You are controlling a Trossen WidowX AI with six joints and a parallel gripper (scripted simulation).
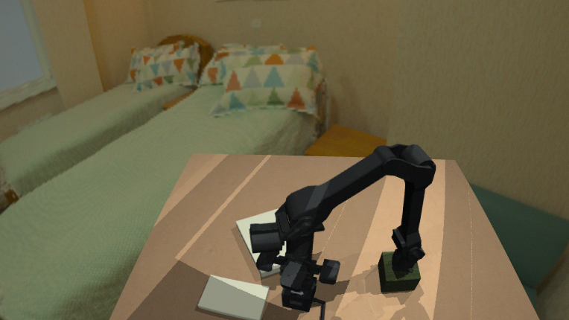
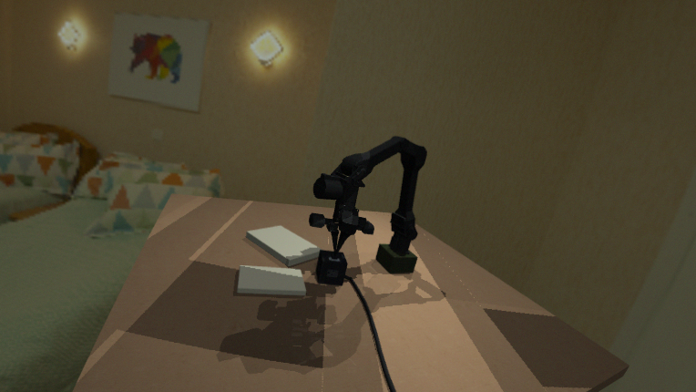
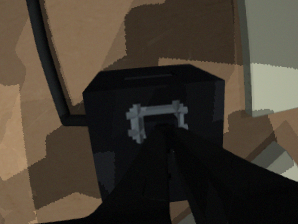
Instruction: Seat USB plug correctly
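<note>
Now: the USB plug 20 mm below my gripper tip. From my gripper tip the other things lie so: silver-framed socket: 30 mm below.
</note>
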